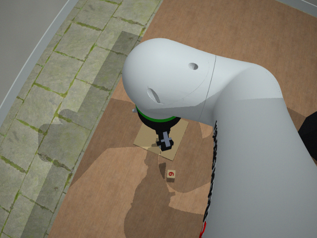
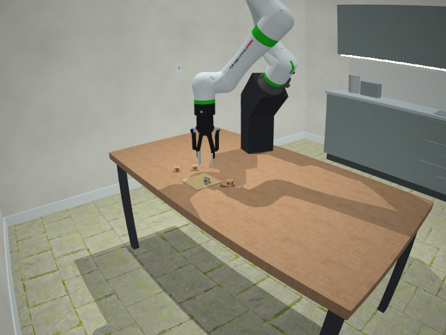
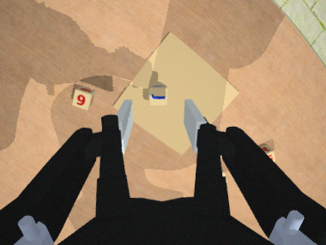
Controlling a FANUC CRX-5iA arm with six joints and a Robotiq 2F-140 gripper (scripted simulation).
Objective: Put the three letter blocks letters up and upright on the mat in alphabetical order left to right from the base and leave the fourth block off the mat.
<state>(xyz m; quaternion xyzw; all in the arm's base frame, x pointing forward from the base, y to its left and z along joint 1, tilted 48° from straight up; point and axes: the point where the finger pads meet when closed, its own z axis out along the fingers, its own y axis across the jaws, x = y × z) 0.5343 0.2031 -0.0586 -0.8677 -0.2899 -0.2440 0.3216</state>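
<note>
Right now the blue j block is 11 cm below my hand. From my hand the other things lie so: tan mat (12 cm below, 3 cm to the right, 1 cm ahead); red s block (18 cm to the right, 11 cm below, 4 cm behind); red 9 block (11 cm below, 8 cm to the left, 8 cm behind).
</note>
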